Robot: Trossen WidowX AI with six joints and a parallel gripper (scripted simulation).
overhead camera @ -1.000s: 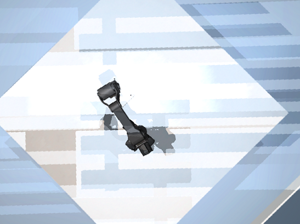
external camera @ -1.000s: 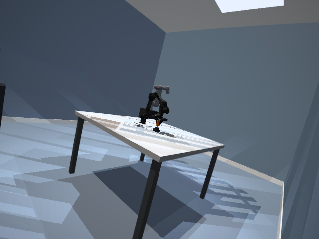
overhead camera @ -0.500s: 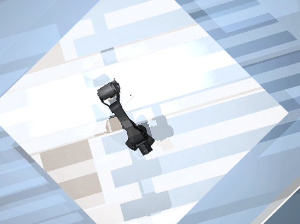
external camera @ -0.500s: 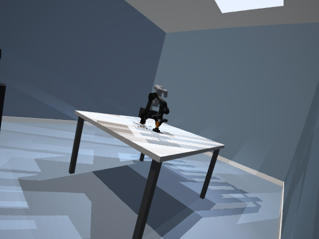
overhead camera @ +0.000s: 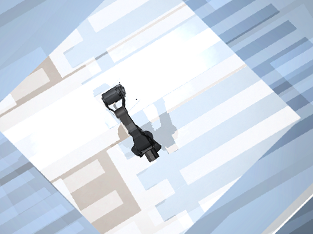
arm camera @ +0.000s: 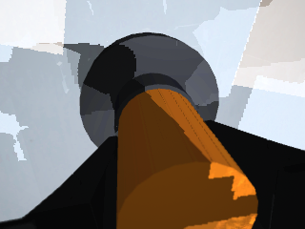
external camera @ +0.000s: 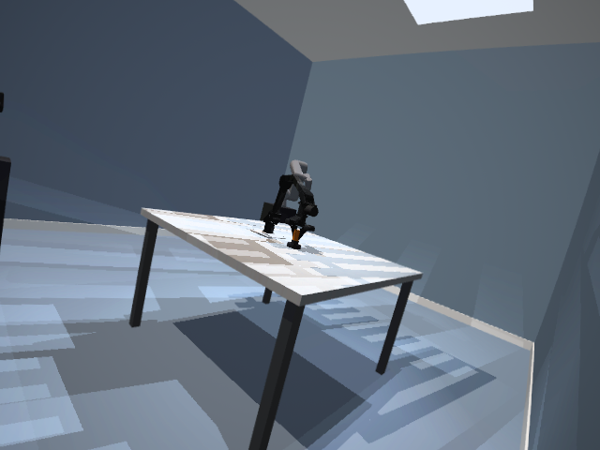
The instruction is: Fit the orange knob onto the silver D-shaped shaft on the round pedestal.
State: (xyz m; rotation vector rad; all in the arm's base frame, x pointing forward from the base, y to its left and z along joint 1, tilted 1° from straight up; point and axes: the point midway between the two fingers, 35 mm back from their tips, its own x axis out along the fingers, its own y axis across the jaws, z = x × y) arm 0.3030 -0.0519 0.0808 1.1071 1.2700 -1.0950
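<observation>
Right now my gripper tip is 20 mm above the dark round pedestal. Round my gripper tip: orange knob (30 mm above).
</observation>
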